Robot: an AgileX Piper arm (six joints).
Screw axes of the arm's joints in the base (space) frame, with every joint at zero. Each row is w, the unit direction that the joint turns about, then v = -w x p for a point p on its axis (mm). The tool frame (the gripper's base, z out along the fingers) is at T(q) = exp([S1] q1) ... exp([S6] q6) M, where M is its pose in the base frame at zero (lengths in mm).
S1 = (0, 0, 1, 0.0, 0.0, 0.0)
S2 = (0, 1, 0, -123.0, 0.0, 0.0)
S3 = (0, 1, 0, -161.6, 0.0, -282.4)
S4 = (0.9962, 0, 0.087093, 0.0, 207.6, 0.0)
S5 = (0, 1, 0, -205.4, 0.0, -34.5)
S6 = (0.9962, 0, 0.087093, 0.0, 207.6, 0.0)
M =
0.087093 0 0.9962 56.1
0 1 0 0.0
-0.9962 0 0.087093 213.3
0 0 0 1
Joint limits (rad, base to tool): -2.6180..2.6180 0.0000..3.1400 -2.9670..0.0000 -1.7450..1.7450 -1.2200..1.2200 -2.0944..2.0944
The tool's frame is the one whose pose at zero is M.
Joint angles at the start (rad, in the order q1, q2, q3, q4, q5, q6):
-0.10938 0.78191 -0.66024 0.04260 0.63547 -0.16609
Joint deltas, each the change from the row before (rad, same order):
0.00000 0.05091 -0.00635 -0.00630 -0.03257 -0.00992
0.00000 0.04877 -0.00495 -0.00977 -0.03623 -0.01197
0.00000 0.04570 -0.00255 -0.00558 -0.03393 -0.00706
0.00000 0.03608 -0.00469 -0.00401 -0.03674 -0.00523
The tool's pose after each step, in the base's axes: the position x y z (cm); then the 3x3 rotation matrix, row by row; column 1 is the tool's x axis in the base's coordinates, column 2 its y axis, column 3 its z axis. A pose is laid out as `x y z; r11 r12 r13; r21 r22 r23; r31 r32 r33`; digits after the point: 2 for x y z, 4 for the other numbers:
16.01 -1.57 30.28; -0.6332 0.0011 0.7740; -0.0769 0.9950 -0.0643; -0.7702 -0.1002 -0.6299
17.11 -1.75 29.88; -0.6398 -0.0073 0.7685; -0.0956 0.9930 -0.0701; -0.7626 -0.1183 -0.6360
18.10 -1.89 29.39; -0.6471 -0.0131 0.7623; -0.1061 0.9917 -0.0730; -0.7550 -0.1281 -0.6431
18.96 -2.01 29.12; -0.6434 -0.0159 0.7654; -0.1148 0.9905 -0.0759; -0.7569 -0.1367 -0.6391

